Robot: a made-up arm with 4 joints.
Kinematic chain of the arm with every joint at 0, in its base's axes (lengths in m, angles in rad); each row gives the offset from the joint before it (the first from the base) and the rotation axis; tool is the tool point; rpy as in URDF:
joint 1: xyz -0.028 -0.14 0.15 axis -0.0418 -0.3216 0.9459
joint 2: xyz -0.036 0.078 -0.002 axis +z
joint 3: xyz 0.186 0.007 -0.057 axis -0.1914 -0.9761 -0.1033
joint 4: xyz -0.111 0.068 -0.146 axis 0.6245 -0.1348 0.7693
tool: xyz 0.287 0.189 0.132 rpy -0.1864 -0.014 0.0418
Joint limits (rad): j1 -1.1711..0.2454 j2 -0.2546..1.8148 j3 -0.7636..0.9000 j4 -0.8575..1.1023
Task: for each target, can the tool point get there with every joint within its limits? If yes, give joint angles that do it. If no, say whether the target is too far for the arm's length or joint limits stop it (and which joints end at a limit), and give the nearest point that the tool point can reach.
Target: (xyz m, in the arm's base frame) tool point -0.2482 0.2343 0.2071
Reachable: yes | joints -0.0541 1.1722 0.2140 0.8250
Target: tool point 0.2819 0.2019 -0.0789
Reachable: yes | joints -0.6843 0.6464 -0.5864 -0.2836
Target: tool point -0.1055 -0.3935 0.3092
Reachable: no: joint limits stop it (at a limit: joint 1, joint 2, joint 3, joint 4) | nearest point 0.1668 -0.4952 0.0731 | short by 0.375 m
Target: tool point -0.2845 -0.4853 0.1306
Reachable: no: joint limits stop it (at a limit: joint 1, joint 2, joint 3, joint 4) | nearest point -0.3729 -0.1366 0.1049 | short by 0.361 m
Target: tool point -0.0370 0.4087 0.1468
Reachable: yes | joints -0.4904 1.5502 0.4028 -0.1944
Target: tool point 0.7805 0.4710 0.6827
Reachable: no: too far | nearest point 0.3402 0.2499 0.2003 | short by 0.690 m
